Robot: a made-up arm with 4 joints.
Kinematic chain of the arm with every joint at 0, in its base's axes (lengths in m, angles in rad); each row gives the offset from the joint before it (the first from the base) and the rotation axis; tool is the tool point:
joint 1: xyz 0 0 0.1 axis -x
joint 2: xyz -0.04 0 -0.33 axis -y
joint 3: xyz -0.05 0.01 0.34 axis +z
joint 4: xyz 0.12 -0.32 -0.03 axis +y
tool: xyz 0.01 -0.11 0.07
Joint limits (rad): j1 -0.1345..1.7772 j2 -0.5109..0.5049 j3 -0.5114..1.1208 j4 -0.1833..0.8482
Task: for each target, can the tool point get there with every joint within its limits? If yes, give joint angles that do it. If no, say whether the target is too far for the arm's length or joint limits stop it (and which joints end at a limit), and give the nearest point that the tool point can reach.
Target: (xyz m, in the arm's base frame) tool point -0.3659 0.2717 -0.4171
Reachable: no: joint limits stop it (at a limit: joint 1, joint 2, joint 3) | nearest point 0.1382 0.1916 0.0932 | short by 0.722 m
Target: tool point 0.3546 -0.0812 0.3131
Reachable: yes | joints 1.3223 -0.1374 0.6502 0.7413
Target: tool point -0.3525 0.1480 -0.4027
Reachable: no: joint limits stop it (at a limit: joint 1, joint 2, joint 3, joint 4) | nearest point -0.3627 -0.4086 -0.0294 | short by 0.670 m
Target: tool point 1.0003 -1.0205 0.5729
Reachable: no: too far | nearest point 0.3818 -0.3197 0.2481 | short by 0.990 m
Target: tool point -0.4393 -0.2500 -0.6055
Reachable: no: joint limits stop it (at a limit: joint 1, joint 2, joint 3, joint 4) | nearest point -0.3627 -0.4086 -0.0294 | short by 0.602 m
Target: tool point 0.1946 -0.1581 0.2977
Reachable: yes | joints 0.4100 0.2411 0.7235 0.0529
